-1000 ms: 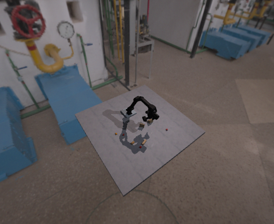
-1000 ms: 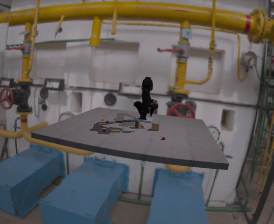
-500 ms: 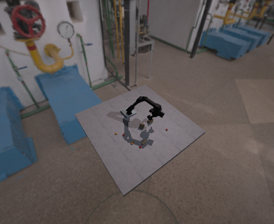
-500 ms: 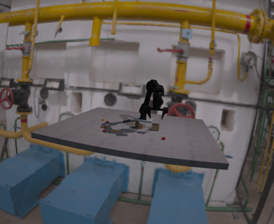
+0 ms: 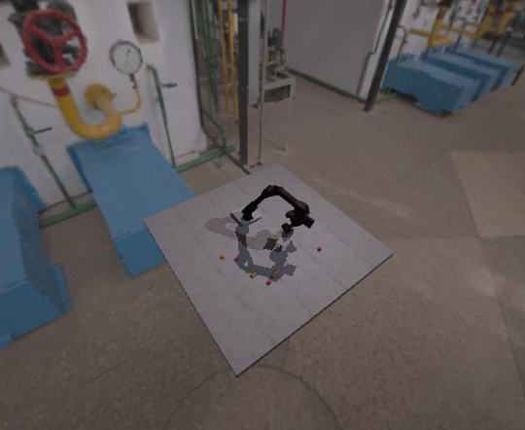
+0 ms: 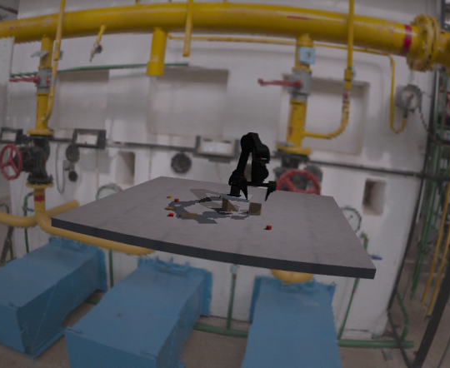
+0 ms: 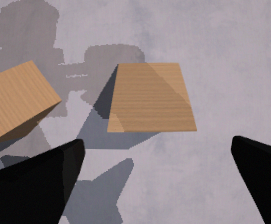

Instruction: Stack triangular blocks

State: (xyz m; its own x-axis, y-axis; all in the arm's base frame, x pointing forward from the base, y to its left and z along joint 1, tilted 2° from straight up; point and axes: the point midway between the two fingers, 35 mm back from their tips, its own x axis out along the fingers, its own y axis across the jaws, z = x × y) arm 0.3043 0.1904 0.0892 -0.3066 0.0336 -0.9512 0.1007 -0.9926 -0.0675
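My gripper tip is 6 cm above the triangular block and 2 cm past it.
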